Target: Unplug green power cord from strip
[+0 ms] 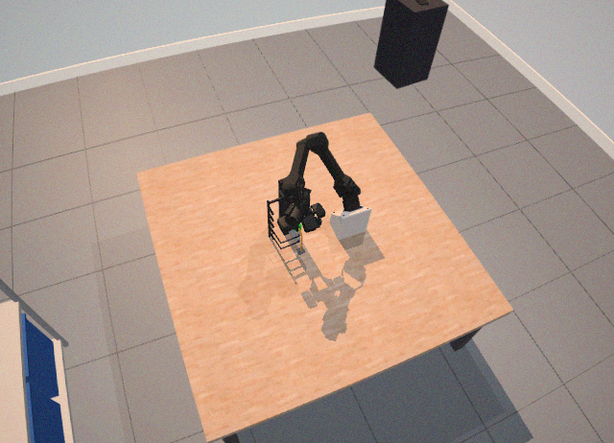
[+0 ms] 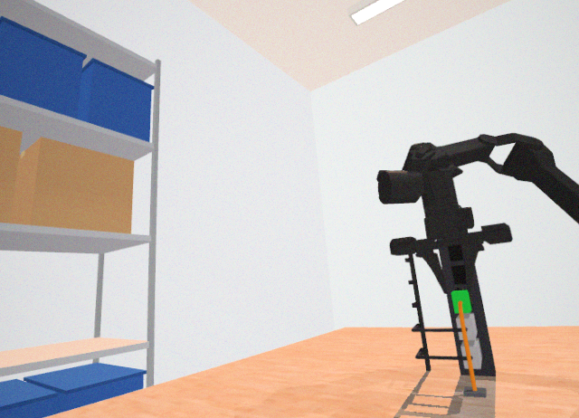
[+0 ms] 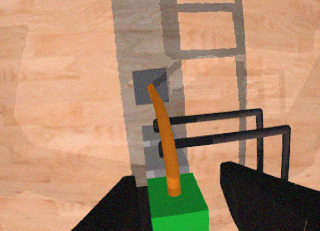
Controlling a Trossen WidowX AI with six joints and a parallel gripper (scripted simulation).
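Right now my gripper tip is 60 mm to the left of the green plug and 10 mm above it. Round my gripper tip: anchor (150 mm below, 10 mm to the left).
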